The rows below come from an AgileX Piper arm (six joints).
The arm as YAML. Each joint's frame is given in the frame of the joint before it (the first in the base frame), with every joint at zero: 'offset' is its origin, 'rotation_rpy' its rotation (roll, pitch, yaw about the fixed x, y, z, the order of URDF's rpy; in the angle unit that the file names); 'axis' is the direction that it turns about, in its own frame. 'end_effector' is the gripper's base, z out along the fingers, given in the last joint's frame.
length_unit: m
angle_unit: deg
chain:
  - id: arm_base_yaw
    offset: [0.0, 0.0, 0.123]
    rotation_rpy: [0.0, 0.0, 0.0]
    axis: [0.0, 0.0, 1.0]
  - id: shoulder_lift
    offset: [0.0, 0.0, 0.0]
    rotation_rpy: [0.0, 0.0, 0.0]
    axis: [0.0, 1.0, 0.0]
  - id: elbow
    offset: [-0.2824, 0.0, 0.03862]
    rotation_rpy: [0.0, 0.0, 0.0]
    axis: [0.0, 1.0, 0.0]
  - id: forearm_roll
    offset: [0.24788, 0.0, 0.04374]
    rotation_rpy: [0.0, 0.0, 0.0]
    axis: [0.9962, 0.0, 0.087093]
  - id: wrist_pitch
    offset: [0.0, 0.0, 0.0]
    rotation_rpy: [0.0, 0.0, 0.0]
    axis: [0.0, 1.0, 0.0]
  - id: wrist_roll
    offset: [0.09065, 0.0, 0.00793]
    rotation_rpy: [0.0, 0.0, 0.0]
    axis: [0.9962, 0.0, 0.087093]
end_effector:
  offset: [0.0, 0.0, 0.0]
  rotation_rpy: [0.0, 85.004, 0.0]
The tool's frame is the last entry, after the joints.
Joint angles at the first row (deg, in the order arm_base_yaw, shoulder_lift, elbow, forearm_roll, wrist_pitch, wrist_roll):
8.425 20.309 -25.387 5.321 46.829 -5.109
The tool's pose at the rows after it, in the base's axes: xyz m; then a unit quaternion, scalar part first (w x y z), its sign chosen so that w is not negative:
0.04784, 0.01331, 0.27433, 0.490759, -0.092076, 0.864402, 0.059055
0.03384, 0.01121, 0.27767, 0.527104, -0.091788, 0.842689, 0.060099
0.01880, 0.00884, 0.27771, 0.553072, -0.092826, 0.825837, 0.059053
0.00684, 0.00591, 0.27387, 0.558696, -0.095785, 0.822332, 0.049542
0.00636, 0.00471, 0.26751, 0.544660, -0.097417, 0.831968, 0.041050
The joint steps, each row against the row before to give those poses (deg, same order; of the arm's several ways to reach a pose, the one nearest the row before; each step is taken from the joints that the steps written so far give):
0.002 -5.840 -0.001 -0.002 0.040 -0.063
-0.003 -5.200 0.001 -0.051 0.348 -0.004
0.000 -5.227 -0.001 -0.257 1.696 0.000
0.001 -3.896 0.001 -1.143 3.186 0.001
-0.002 -0.449 0.779 -0.956 1.650 0.048

